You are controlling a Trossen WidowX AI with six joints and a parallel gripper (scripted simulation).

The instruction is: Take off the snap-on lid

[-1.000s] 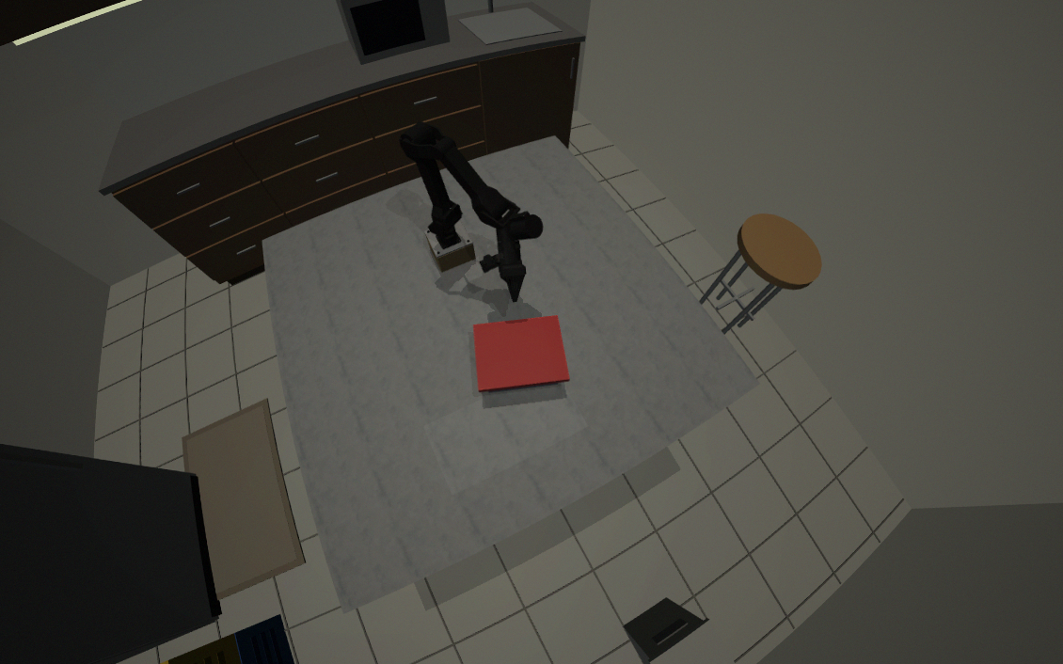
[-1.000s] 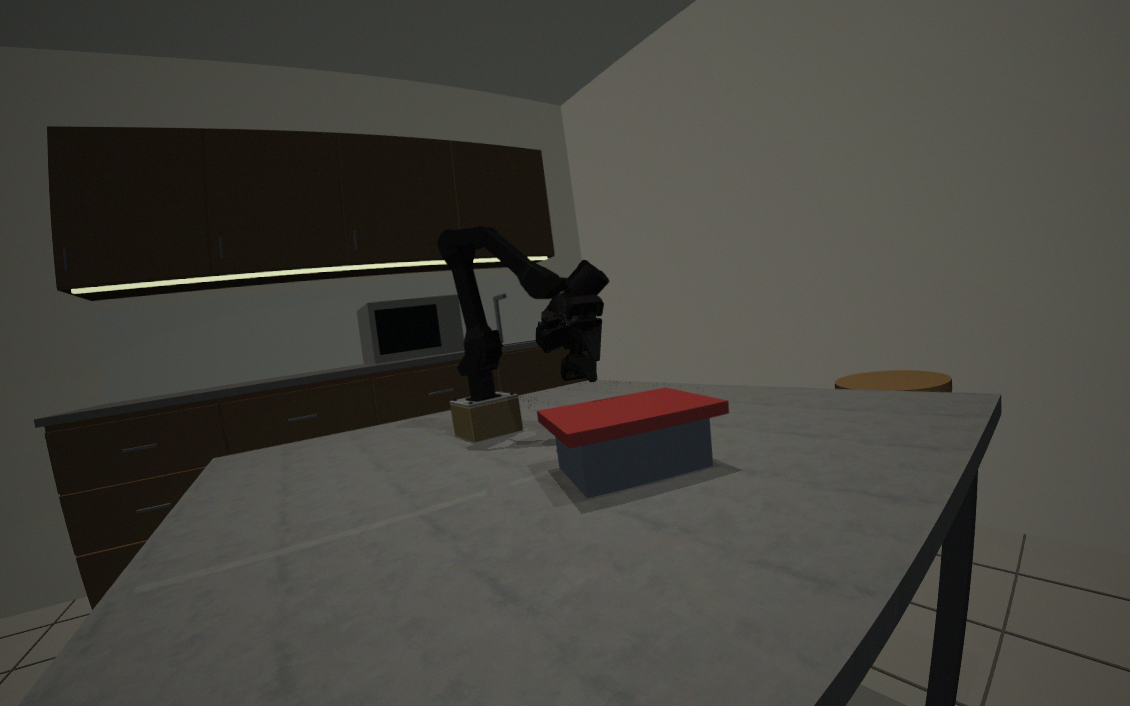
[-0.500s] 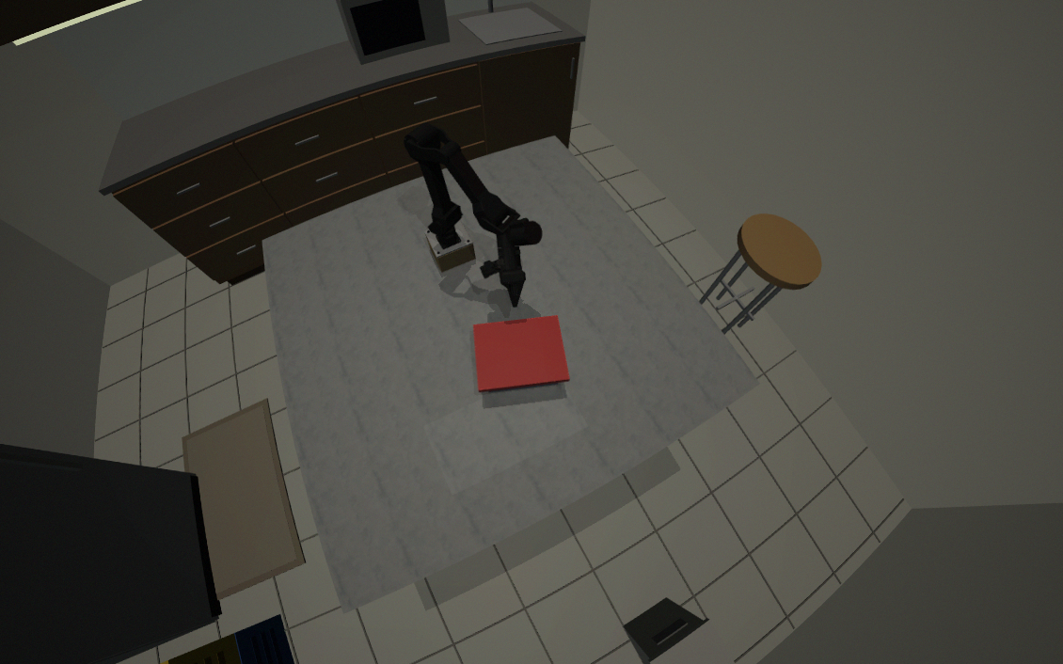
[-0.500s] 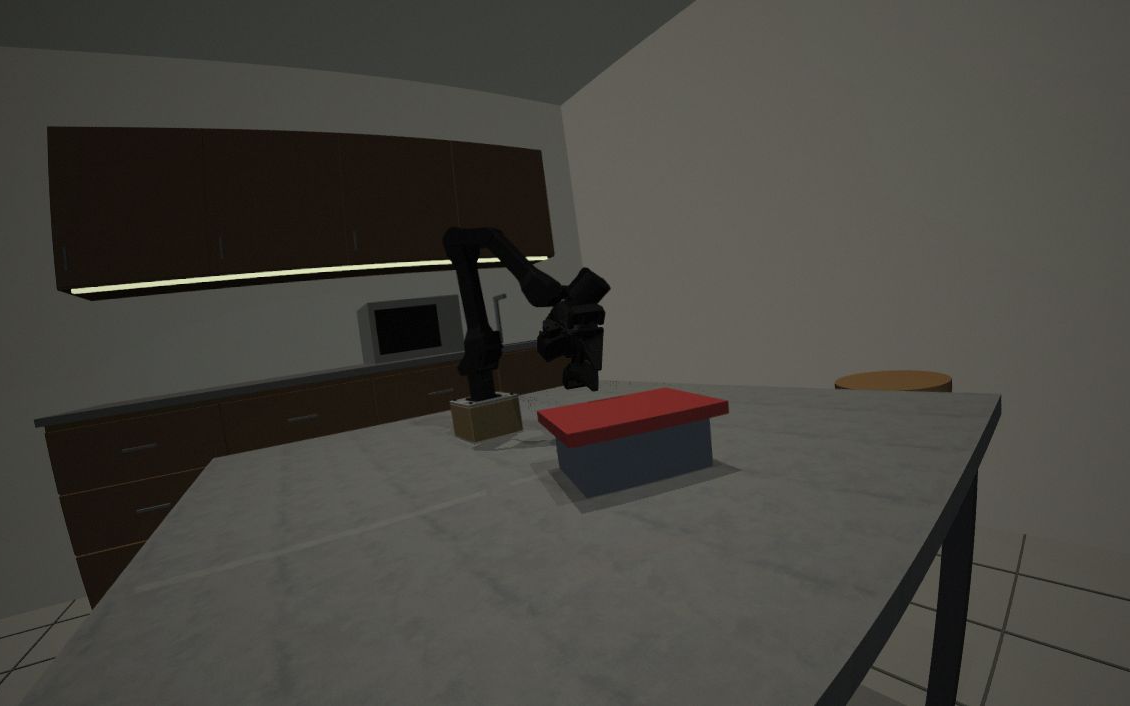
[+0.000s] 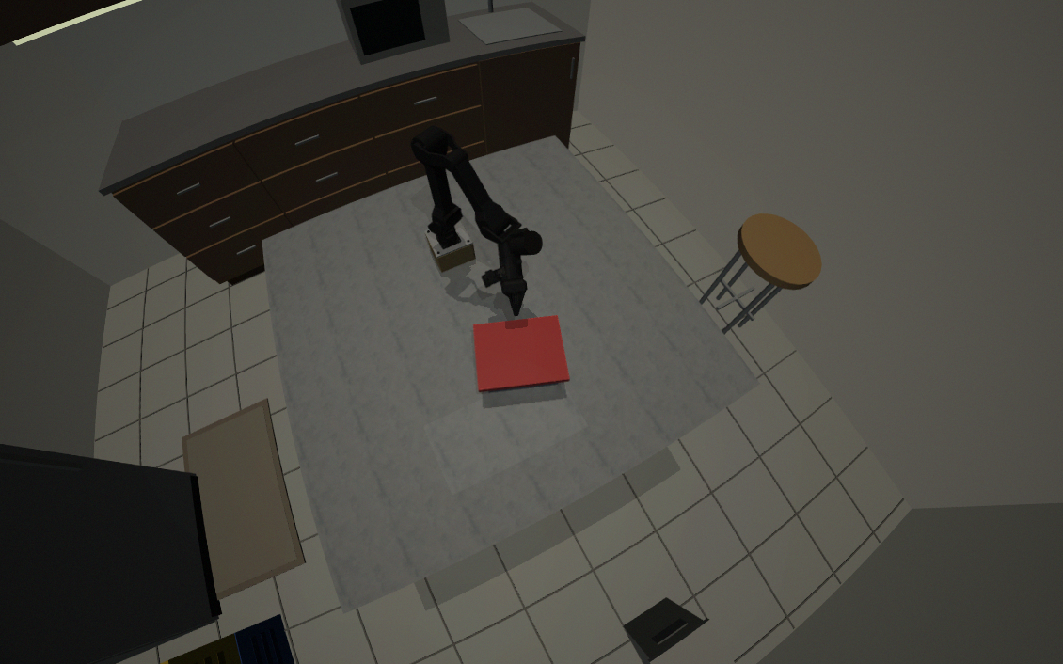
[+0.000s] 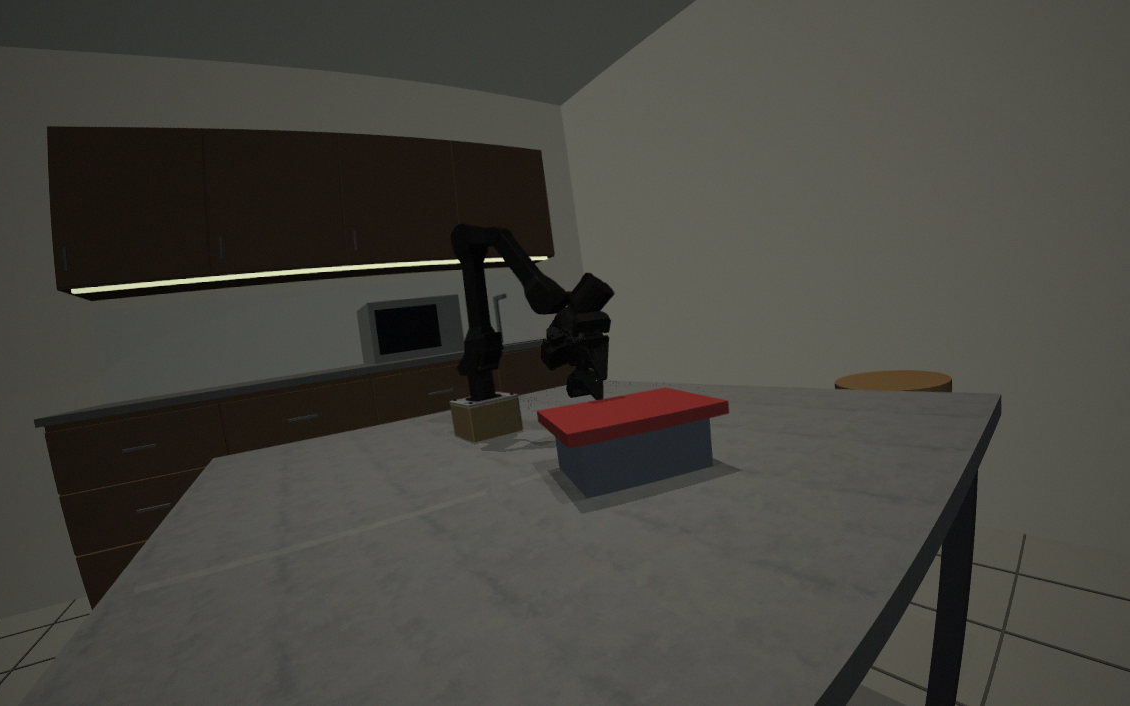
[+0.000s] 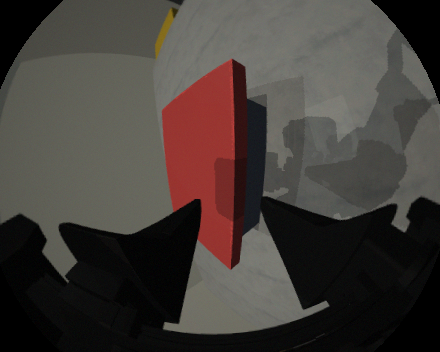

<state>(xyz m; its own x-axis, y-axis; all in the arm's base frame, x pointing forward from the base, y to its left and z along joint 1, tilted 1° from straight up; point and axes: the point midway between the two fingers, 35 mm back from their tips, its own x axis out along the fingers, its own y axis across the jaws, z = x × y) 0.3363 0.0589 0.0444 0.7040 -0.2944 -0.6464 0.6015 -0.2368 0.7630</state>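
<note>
Now: the red lid 9 cm ahead of my gripper tip, 4 cm to the right of it and 2 cm below it. Also, from my gripper tip: storage box (9 cm ahead, 4 cm to the right, 6 cm below).
</note>
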